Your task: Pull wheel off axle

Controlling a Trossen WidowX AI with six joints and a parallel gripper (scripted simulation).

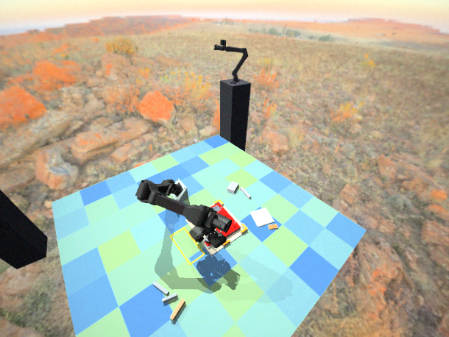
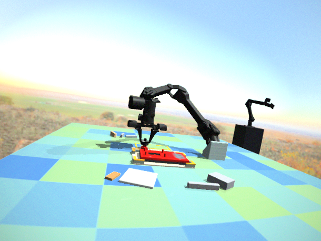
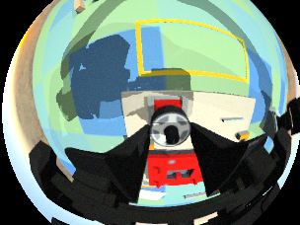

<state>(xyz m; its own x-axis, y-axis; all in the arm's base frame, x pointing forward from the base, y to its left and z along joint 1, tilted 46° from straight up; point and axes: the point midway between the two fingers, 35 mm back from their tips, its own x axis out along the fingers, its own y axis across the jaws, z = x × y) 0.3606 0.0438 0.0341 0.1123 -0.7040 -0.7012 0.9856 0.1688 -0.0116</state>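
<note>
Now: the black wheel right at my gripper tip. Round my gripper tip: white fixture plate (9 cm to the left, 7 cm behind, 3 cm below); then wooden bar (24 cm to the right, 19 cm ahead, 3 cm below).
</note>
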